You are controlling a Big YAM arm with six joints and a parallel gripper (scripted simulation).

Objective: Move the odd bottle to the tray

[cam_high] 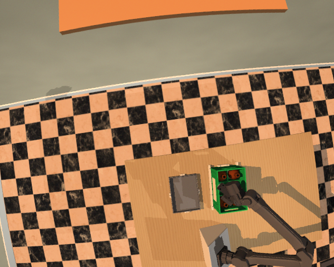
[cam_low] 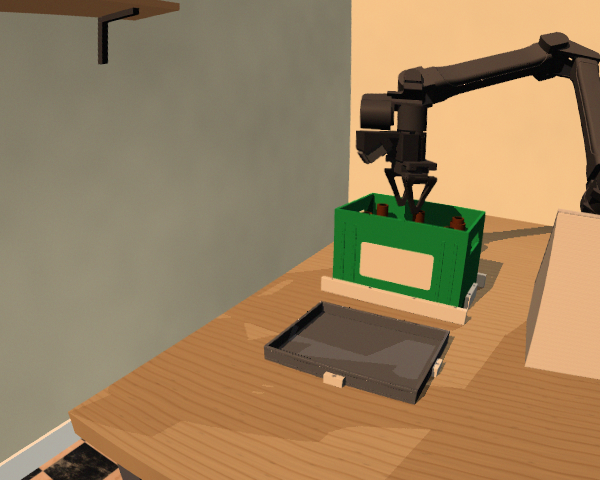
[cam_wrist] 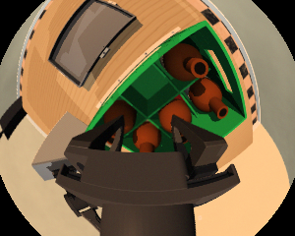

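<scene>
My gripper is now 40 mm to the left of the green crate and 110 mm above it. From my hand the other things lie so: dark grey tray 240 mm to the left, 180 mm below.
</scene>
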